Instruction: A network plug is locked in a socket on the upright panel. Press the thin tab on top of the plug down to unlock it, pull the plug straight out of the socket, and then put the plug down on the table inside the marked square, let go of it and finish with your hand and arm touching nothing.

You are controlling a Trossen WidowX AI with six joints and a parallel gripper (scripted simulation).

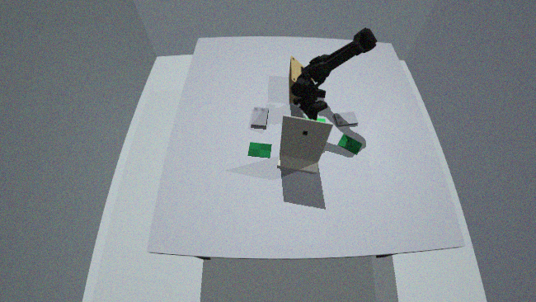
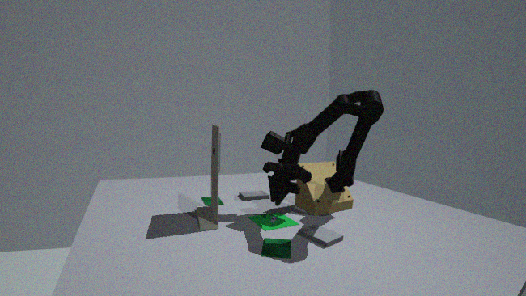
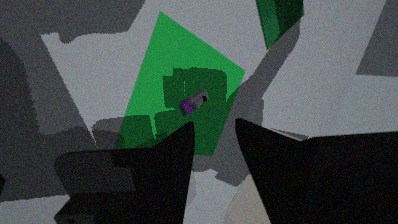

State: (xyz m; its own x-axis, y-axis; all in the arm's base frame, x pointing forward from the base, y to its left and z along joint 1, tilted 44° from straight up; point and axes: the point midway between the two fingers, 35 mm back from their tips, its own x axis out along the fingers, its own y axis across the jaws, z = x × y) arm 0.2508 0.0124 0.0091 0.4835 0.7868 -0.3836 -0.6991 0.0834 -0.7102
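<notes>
Right now my gripper tip is 1 cm short of the purple plug, 1 cm to the right of it and 5 cm above it. From my gripper tip the other things lie so: upright grey panel (18 cm ahead, 7 cm to the right, 8 cm above); then green marked square (1 cm ahead, 1 cm to the left, 5 cm below).
</notes>
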